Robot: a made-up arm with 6 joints.
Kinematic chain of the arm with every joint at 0, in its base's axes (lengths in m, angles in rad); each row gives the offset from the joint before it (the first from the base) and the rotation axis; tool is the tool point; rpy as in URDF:
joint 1: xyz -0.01 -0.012 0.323 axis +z
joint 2: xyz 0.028 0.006 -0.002 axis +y
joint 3: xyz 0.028 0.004 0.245 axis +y
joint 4: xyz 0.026 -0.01 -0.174 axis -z
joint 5: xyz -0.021 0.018 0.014 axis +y
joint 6: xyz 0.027 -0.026 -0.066 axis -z
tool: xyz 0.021 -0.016 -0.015 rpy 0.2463 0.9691 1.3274
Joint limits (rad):
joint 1: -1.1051..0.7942
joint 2: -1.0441..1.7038
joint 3: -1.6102..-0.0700
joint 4: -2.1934..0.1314
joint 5: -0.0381..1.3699
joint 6: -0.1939..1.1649
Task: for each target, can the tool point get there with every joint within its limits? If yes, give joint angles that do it. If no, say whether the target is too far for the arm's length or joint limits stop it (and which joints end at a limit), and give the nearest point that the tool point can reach.
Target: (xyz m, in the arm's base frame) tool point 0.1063 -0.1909 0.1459
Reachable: yes | joints -0.9507 1.1527 -0.7463 -0.9951 0.2059 0.1639
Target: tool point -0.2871 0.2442 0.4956
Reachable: no: joint limits stop it (at a limit: joint 1, joint 2, joint 3, joint 5, joint 6) | nearest point -0.1460 0.1077 0.6897 | short by 0.276 m
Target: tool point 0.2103 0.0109 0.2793
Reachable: yes | joints 0.4003 0.5525 -0.3031 -1.9518 1.1715 0.7482
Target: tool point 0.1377 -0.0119 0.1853
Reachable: yes | joints 0.2495 1.1260 -0.7259 -0.1269 0.8586 0.3120
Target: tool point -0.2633 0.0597 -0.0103
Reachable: no: joint limits stop it (at a limit: joint 1, joint 2, joint 6) | nearest point -0.0418 -0.0876 0.1304 | short by 0.301 m
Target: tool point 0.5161 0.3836 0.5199
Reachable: no: too far | nearest point 0.3442 0.2543 0.4520 | short by 0.226 m
